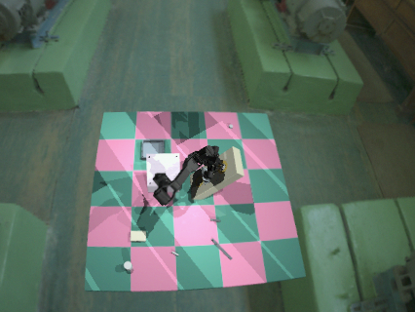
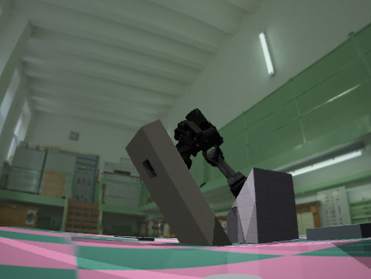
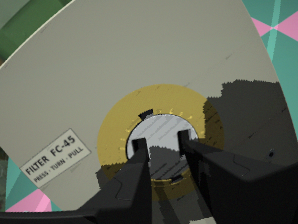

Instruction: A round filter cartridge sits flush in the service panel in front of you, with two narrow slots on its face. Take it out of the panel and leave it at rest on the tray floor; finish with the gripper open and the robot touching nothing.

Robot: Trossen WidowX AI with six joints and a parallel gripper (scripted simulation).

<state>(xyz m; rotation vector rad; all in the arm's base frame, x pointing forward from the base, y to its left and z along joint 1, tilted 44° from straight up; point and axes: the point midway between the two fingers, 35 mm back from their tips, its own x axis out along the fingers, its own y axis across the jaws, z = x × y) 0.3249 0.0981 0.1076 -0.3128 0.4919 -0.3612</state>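
The round white cartridge is 2 cm ahead of my gripper tip and 2 cm below it. The rest, counted from my gripper tip: beige service panel 3 cm behind, 9 cm below; square tray 40 cm behind, 29 cm to the left, 24 cm below; cream block 50 cm behind, 32 cm to the right, 24 cm below.
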